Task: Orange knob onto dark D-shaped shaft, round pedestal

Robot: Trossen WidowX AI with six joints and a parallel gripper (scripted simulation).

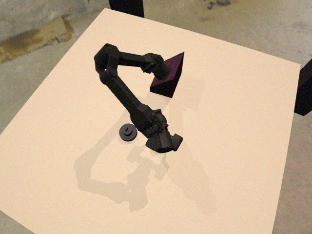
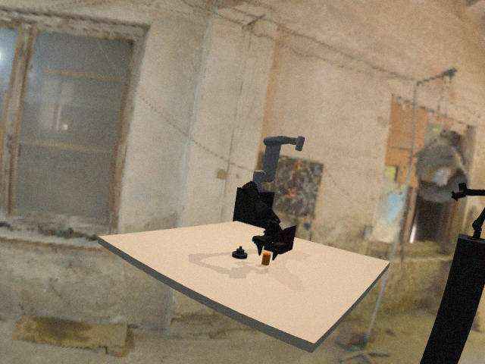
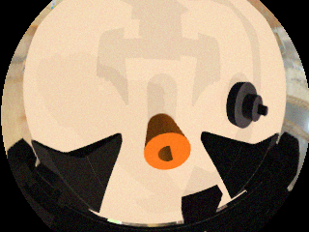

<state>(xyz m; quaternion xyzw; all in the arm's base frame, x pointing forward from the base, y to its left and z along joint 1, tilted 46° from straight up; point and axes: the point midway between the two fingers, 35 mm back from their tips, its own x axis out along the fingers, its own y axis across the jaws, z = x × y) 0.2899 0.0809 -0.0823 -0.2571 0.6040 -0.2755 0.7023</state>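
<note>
Right now my gripper tip is 10 mm above the orange knob. Also, from my gripper tip: round pedestal: 160 mm to the right, 20 mm ahead, 10 mm below.
</note>
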